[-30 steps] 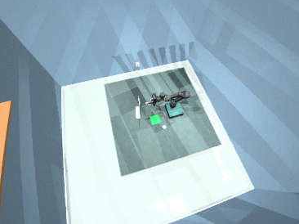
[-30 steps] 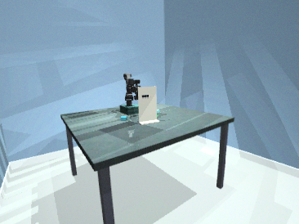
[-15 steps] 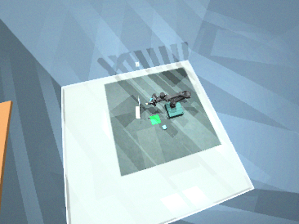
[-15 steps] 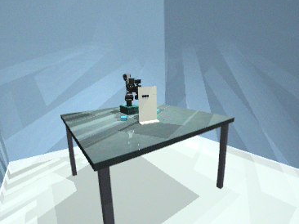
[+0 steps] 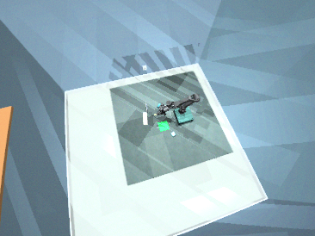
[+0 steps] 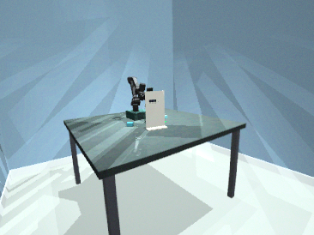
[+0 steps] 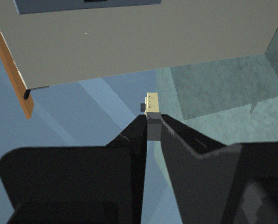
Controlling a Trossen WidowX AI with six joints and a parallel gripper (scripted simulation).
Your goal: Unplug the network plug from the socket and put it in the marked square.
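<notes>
The green marked square lies 7 cm behind my gripper tip, 9 cm to the left of it and 21 cm below it. Also, from my gripper tip: upright panel 10 cm ahead, 9 cm to the right, 8 cm below; then pale yellow network plug 1 cm ahead.
</notes>
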